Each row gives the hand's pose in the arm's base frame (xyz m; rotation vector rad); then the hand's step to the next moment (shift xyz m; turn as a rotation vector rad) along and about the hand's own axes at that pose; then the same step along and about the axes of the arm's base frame.
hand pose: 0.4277 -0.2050 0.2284 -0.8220 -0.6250 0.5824
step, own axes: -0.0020 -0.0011 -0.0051 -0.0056 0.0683 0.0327
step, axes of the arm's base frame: 0.0025 -0.0044 -0.0024 -0.0422 0.0494 -0.0393
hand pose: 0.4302 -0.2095 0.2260 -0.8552 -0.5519 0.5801
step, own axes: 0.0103 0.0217 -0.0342 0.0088 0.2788 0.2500
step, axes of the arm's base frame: 0.0244 0.0001 -0.0339 -0.2260 0.2846 -0.0907
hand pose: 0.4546 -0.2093 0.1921 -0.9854 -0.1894 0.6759
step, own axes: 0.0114 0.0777 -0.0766 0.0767 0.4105 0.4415
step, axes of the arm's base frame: 0.0085 -0.0185 -0.1078 -0.3153 0.5093 -0.1023
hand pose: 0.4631 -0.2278 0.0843 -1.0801 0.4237 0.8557
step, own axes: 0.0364 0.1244 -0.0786 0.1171 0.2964 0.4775
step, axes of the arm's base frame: -0.0671 -0.0305 -0.1325 -0.2048 0.5343 -0.0466
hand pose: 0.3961 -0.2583 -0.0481 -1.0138 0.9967 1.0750
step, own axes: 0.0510 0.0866 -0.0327 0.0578 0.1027 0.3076
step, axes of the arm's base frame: -0.0794 -0.0065 -0.0694 -0.0491 0.3257 0.0000
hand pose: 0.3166 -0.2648 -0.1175 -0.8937 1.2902 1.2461
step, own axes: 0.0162 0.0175 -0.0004 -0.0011 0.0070 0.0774
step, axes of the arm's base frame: -0.0193 0.0051 -0.0130 0.0081 0.0763 0.0122
